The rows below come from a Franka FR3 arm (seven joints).
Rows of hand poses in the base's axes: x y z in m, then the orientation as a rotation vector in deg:
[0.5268 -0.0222 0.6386 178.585 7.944 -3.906]
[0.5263 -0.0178 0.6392 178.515 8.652 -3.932]
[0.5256 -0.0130 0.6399 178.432 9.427 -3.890]
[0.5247 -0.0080 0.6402 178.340 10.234 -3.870]
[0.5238 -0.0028 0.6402 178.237 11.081 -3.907]
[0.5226 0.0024 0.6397 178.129 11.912 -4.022]
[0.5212 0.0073 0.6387 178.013 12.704 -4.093]
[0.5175 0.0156 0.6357 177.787 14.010 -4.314]
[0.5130 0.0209 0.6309 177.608 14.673 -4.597]
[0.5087 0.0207 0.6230 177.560 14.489 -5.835]
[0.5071 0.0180 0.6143 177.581 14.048 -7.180]
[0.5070 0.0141 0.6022 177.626 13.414 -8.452]
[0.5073 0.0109 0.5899 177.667 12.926 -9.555]
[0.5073 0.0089 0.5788 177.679 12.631 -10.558]
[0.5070 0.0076 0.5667 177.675 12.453 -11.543]
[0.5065 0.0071 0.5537 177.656 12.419 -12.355]
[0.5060 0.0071 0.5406 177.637 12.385 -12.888]
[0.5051 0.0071 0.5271 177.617 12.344 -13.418]
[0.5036 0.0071 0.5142 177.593 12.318 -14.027]
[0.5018 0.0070 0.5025 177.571 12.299 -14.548]
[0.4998 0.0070 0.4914 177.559 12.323 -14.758]
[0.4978 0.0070 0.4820 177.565 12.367 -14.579]
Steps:
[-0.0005 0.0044 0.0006 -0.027 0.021 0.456]
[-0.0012 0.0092 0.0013 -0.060 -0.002 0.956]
[-0.0021 0.0142 0.0016 -0.096 -0.010 1.477]
[-0.0030 0.0194 0.0016 -0.137 0.019 2.024]
[-0.0042 0.0246 0.0011 -0.181 0.097 2.560]
[-0.0056 0.0295 0.0001 -0.232 0.147 3.073]
[-0.0093 0.0378 -0.0029 -0.343 0.295 3.921]
[-0.0138 0.0431 -0.0077 -0.460 0.479 4.355]
[-0.0181 0.0429 -0.0156 -0.524 1.272 4.231]
[-0.0197 0.0402 -0.0243 -0.534 2.134 3.937]
[-0.0198 0.0363 -0.0364 -0.528 2.947 3.518]
[-0.0195 0.0331 -0.0487 -0.506 3.653 3.194]
[-0.0195 0.0311 -0.0598 -0.492 4.295 2.996]
[-0.0198 0.0298 -0.0719 -0.478 4.927 2.874]
[-0.0203 0.0293 -0.0849 -0.469 5.449 2.846]
[-0.0208 0.0293 -0.0980 -0.469 5.791 2.821]
[-0.0217 0.0293 -0.1115 -0.468 6.132 2.791]
[-0.0232 0.0293 -0.1244 -0.465 6.523 2.770]
[-0.0250 0.0292 -0.1361 -0.462 6.858 2.755]
[-0.0270 0.0292 -0.1472 -0.461 6.993 2.769]
[-0.0290 0.0292 -0.1566 -0.461 6.878 2.798]

